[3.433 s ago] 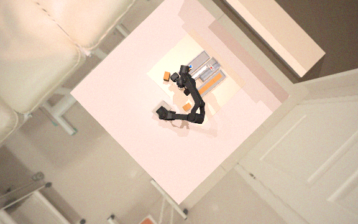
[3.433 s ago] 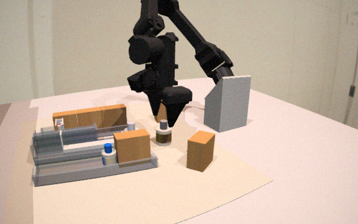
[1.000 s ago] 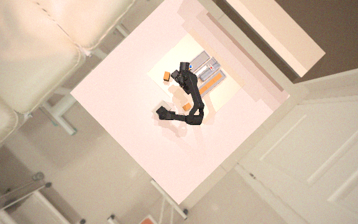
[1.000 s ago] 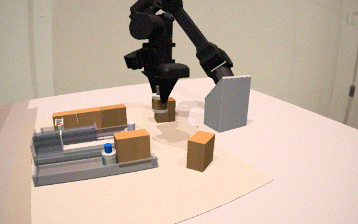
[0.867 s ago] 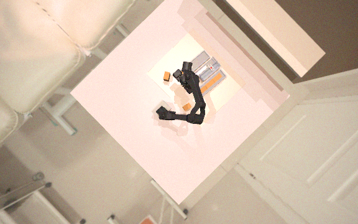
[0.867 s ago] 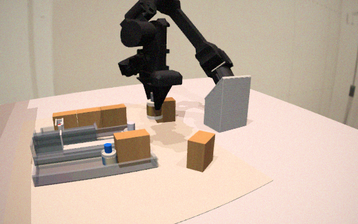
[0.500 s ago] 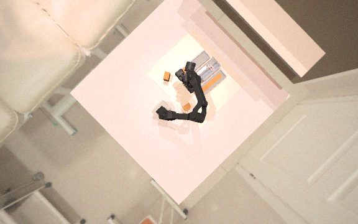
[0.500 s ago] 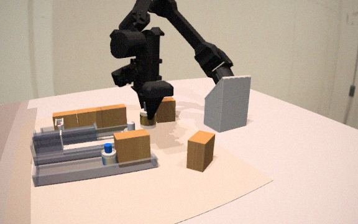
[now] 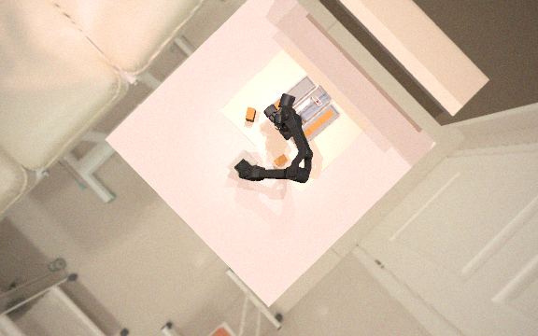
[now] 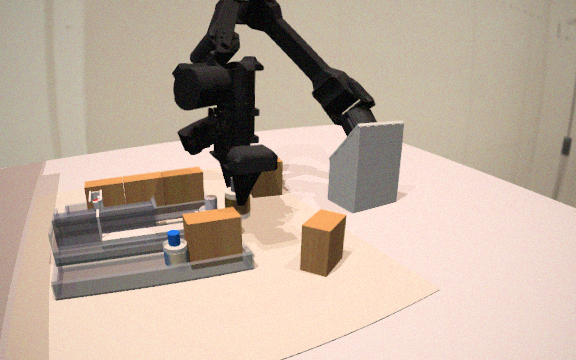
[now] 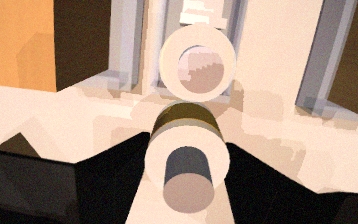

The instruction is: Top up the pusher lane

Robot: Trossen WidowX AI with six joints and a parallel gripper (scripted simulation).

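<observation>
The grey lane lies 190 mm ahead of my gripper tip, 40 mm to the right of it and 40 mm below it.
</observation>
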